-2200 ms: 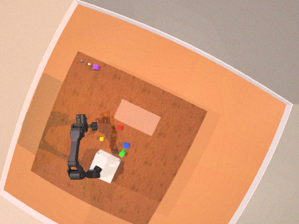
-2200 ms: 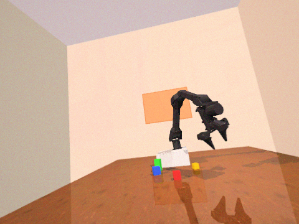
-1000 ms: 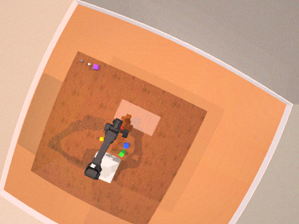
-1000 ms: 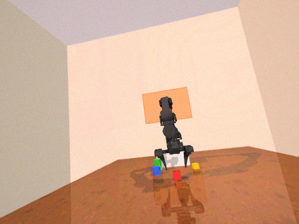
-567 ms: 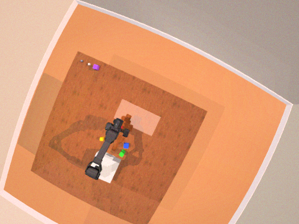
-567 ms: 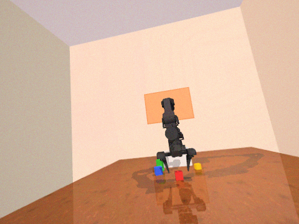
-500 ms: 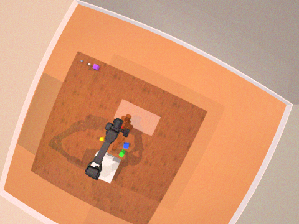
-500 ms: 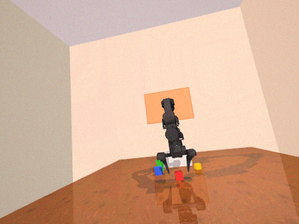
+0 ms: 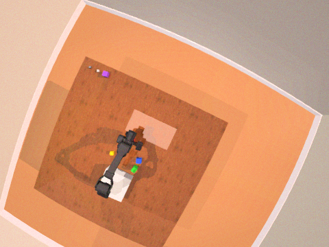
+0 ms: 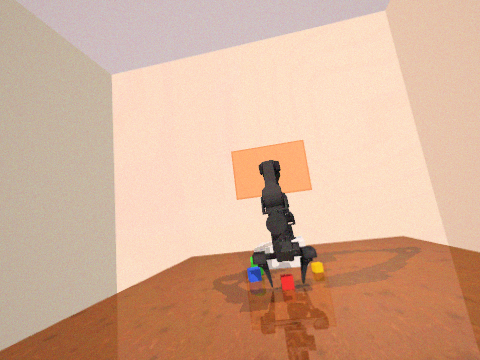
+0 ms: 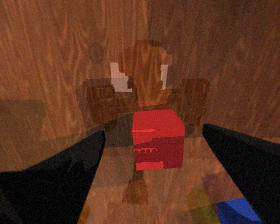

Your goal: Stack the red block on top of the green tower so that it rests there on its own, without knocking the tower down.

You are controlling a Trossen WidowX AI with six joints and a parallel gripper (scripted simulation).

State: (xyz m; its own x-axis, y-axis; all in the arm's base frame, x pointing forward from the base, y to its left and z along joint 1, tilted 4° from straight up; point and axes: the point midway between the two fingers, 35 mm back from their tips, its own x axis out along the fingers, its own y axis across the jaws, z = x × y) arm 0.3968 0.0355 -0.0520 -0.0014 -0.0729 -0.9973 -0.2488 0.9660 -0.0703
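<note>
My gripper tip is now 13 cm to the left of the blue block, 10 cm past it and 1 cm below it. The rest, counted from my gripper tip: yellow block: 18 cm behind, 8 cm to the left, 1 cm above; purple block: 47 cm to the left, 32 cm ahead, 1 cm above; red block: 1 cm above.
</note>
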